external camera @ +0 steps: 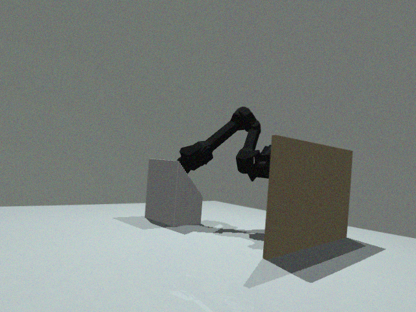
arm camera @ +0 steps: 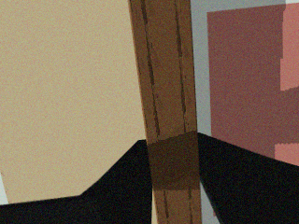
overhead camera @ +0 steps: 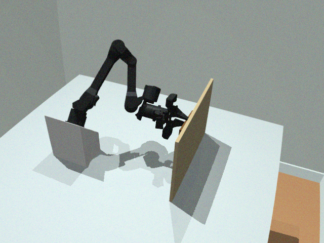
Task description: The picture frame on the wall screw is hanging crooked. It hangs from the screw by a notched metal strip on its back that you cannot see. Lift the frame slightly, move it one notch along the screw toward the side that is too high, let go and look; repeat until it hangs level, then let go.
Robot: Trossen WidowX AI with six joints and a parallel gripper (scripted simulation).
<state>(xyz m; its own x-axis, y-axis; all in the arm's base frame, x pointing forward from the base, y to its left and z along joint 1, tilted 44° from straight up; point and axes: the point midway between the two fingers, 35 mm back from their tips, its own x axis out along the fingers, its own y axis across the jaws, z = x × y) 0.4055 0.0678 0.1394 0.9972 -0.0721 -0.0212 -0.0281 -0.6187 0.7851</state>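
Right now the picture frame is 50 mm below my gripper tip and 10 mm to the right of it. From my gripper tip the other things lie so: tan wall board (60 mm below, 20 mm ahead).
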